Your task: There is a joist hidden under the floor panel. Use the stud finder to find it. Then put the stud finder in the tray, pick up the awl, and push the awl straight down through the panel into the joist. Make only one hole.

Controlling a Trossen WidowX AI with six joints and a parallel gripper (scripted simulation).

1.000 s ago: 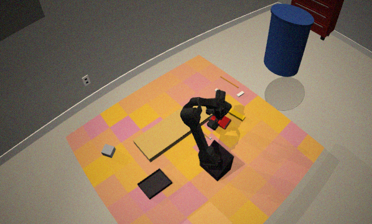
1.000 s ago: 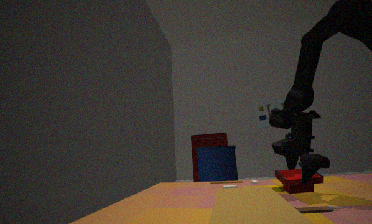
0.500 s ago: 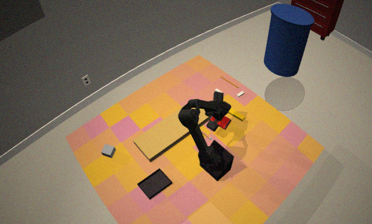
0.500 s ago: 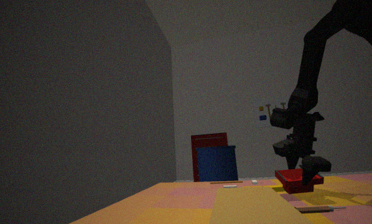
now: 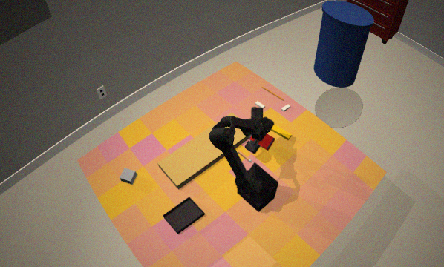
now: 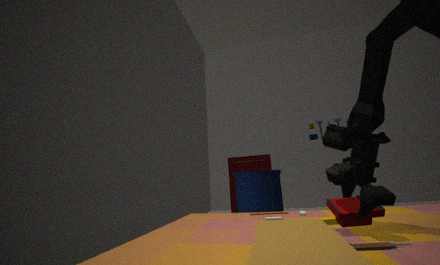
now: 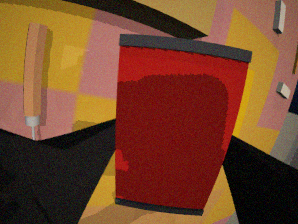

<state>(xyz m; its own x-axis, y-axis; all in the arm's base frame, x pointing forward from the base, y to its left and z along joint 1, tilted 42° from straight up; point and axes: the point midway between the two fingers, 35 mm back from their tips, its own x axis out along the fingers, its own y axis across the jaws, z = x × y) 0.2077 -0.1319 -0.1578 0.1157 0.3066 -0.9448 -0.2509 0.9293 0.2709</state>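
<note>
The red stud finder is 2 cm below my gripper tip, 1 cm to the right of it and 1 cm ahead of it. The rest, counted from my gripper tip: thin stick: 33 cm to the right, 27 cm ahead, 6 cm below; awl: 11 cm to the left, 6 cm below, 3 cm behind; yellow bar: 15 cm to the right, 6 cm below, 2 cm ahead.
</note>
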